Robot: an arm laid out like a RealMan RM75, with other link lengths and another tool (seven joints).
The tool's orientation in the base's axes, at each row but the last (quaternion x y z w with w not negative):
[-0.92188 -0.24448 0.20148 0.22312]
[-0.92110 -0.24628 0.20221 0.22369]
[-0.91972 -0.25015 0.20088 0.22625]
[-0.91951 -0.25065 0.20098 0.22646]
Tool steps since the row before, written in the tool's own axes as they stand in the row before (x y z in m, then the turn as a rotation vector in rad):
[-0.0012 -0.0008 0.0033 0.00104 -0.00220 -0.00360]
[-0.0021 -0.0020 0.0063 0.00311 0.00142 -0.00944]
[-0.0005 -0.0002 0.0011 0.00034 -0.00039 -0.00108]
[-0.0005 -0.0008 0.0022 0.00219 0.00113 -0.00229]
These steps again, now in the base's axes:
[-0.0028 0.0010 -0.0020 0.00177 0.00115 0.00380]
[-0.0054 0.0024 -0.0036 0.00755 -0.00236 0.00618]
[-0.0010 0.0002 -0.0007 0.00065 0.00015 0.00100]
[-0.0018 0.0010 -0.0013 0.00326 -0.00039 0.00072]

